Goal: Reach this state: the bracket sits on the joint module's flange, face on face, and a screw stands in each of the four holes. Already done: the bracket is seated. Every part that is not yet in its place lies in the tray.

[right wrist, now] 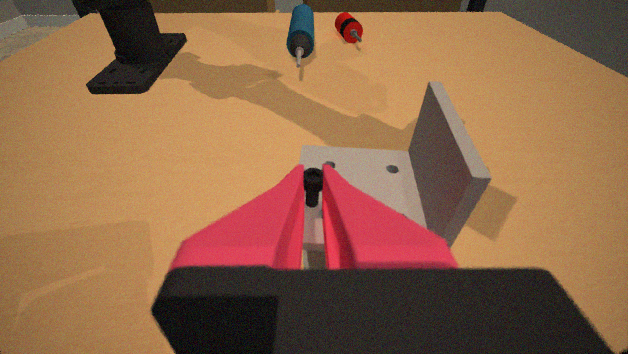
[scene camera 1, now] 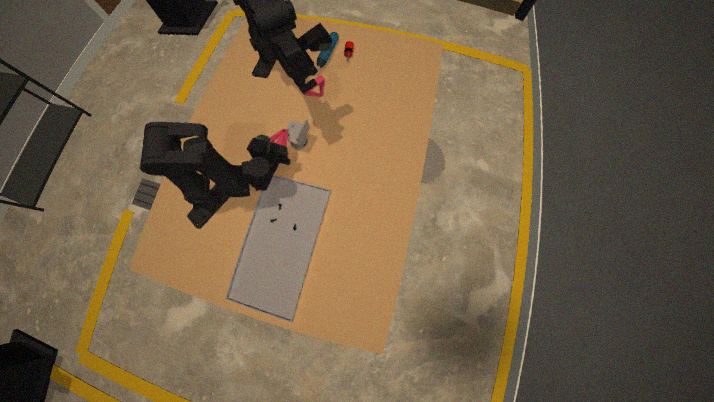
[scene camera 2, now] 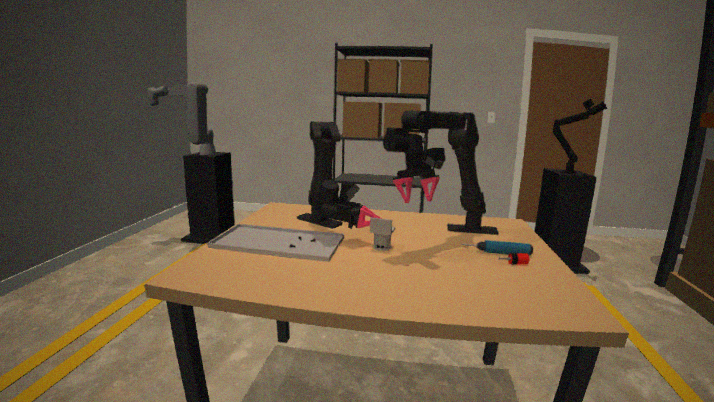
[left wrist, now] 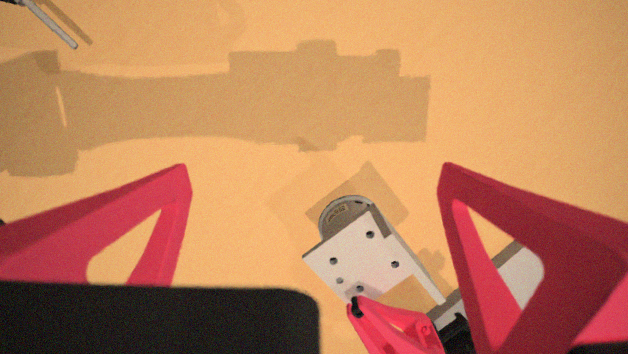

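Where they show: left gripper, fingertip midpoint: (scene camera 1: 314,85) (scene camera 2: 418,202) (left wrist: 314,177); right gripper, fingertip midpoint: (right wrist: 313,176) (scene camera 1: 285,130) (left wrist: 353,304); left arm's base at its link origin: (right wrist: 146,62) (scene camera 1: 269,58) (scene camera 2: 472,230); right arm's base at its link origin: (scene camera 1: 213,201) (scene camera 2: 319,221).
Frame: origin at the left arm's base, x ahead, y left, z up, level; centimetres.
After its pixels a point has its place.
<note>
The grey L-shaped bracket (scene camera 1: 298,131) @(x 26.6, y -33.3, z 6.5 cm) (scene camera 2: 381,226) @(x 29.2, y -34.0, z 8.5 cm) (left wrist: 350,250) @(x 25.8, y -32.2, z 6.6 cm) (right wrist: 370,160) @(x 26.6, y -31.6, z 6.6 cm) sits on the round joint module (scene camera 2: 382,243) @(x 28.6, y -33.5, z 2.5 cm) (left wrist: 340,215) @(x 26.5, y -31.1, z 3.0 cm). Its holes in the left wrist view look empty. My right gripper (scene camera 2: 377,218) @(x 23.2, y -34.8, z 8.4 cm) (left wrist: 353,304) @(x 23.2, y -34.8, z 8.4 cm) (right wrist: 313,176) @(x 23.2, y -34.8, z 8.4 cm) is shut on a black screw (left wrist: 356,307) @(x 23.4, y -34.8, z 8.9 cm) (right wrist: 312,186) @(x 23.1, y -35.8, z 8.8 cm), held upright just above the bracket's plate, near a hole. My left gripper (scene camera 2: 419,201) @(x 30.4, y -22.8, z 17.7 cm) (left wrist: 314,177) @(x 30.4, y -22.8, z 17.7 cm) is open and empty, high over the table to the right of the bracket in scene camera 2. Three black screws (scene camera 1: 280,206) @(x 27.4, y -57.5, z 1.0 cm) (scene camera 1: 273,220) @(x 26.7, y -62.4, z 1.1 cm) (scene camera 1: 295,227) @(x 34.2, y -62.6, z 1.0 cm) lie in the tray (scene camera 1: 265,280) @(x 29.7, y -80.8, z 0.4 cm) (scene camera 2: 240,242) @(x 34.6, y -81.3, z 0.4 cm).
A blue electric screwdriver (scene camera 1: 328,49) (scene camera 2: 506,247) @(x 25.0, y 7.7, z 2.9 cm) (right wrist: 301,30) @(x 23.1, y 0.9, z 4.0 cm) and a small red driver (scene camera 1: 349,49) @(x 32.2, y 8.6, z 3.4 cm) (scene camera 2: 519,258) @(x 33.0, y 10.1, z 2.4 cm) (right wrist: 348,27) @(x 31.0, y 7.4, z 2.5 cm) lie at the right in scene camera 2. The left arm's base (scene camera 2: 472,229) @(x 3.3, y -0.6, z 1.4 cm) (right wrist: 137,70) @(x 1.2, y -5.3, z 1.0 cm) stands behind them.
</note>
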